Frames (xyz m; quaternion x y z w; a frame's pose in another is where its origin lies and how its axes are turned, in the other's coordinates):
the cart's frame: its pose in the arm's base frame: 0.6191 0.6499 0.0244 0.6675 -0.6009 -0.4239 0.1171
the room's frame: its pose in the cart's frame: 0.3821 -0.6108 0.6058 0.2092 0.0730 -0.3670 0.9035
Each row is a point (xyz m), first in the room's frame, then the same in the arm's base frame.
Working: the room's frame: its pose in the arm's base frame: 0.5892 0.6723 -0.9162 -0.8790 0.3780 0.2515 0.1455

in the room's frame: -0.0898 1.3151 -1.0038
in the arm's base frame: -0.1005 -0.6058 -0.1187
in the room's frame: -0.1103 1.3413 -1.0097
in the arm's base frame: -0.1299 -0.6139 -0.1042
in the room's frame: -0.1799 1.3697 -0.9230
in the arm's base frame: -0.2205 -0.5531 -0.1397
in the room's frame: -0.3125 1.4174 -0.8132
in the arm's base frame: -0.3701 -0.4578 -0.1608
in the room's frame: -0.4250 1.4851 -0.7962
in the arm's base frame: -0.4918 -0.4291 -0.1173
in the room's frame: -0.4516 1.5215 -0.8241
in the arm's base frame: -0.5250 -0.4503 -0.0818
